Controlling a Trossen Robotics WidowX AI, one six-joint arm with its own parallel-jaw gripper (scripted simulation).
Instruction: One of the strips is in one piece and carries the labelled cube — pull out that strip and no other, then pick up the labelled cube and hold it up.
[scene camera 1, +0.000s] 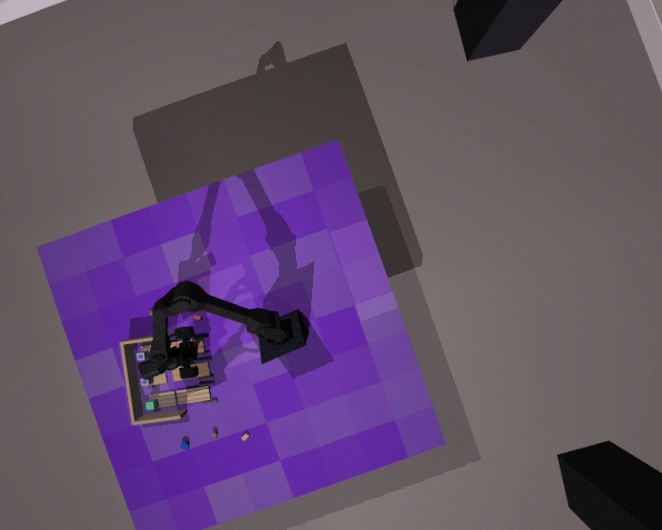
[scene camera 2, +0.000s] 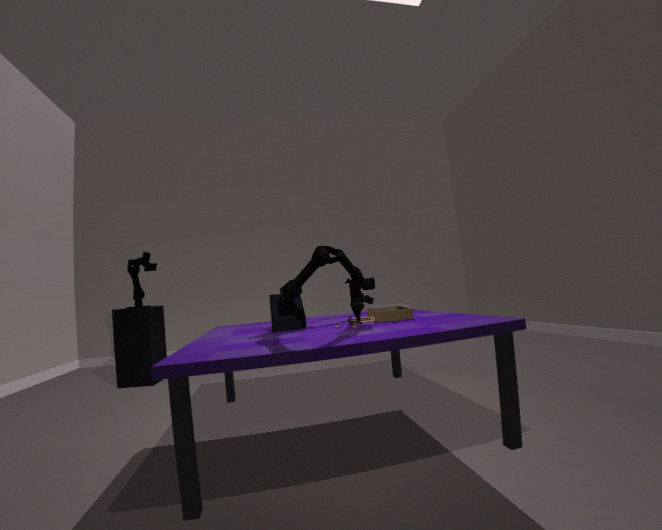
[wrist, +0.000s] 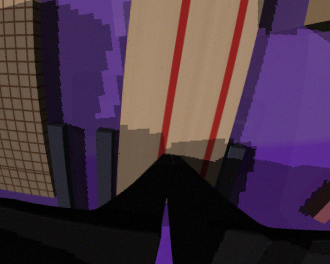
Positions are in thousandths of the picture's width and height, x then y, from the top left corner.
Observation:
I see my gripper (scene camera 1: 297, 654).
My gripper shows as well in the wrist view (wrist: 514, 616).

